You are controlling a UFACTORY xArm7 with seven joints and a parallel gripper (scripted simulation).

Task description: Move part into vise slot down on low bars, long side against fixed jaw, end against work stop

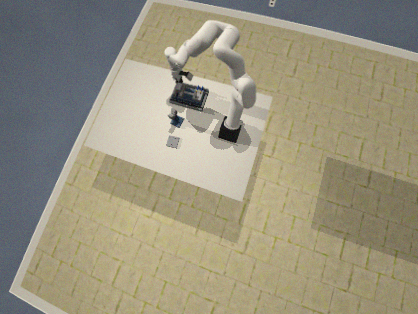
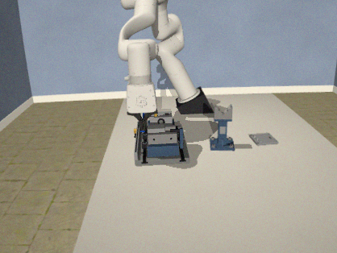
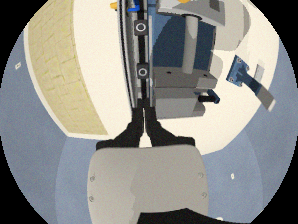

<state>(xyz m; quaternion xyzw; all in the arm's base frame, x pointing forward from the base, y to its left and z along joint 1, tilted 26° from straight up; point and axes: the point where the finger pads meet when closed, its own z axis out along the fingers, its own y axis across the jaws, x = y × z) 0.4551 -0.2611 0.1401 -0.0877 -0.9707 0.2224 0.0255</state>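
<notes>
Right now my hand is 1 cm short of the part, 5 cm to the right of it and 3 cm above it. From my hand the other things lie so: V-block post: 30 cm to the left, 6 cm below; air cylinder: 15 cm behind, 9 cm to the left, 4 cm below; infeed plate: 48 cm to the left, 12 cm below.
</notes>
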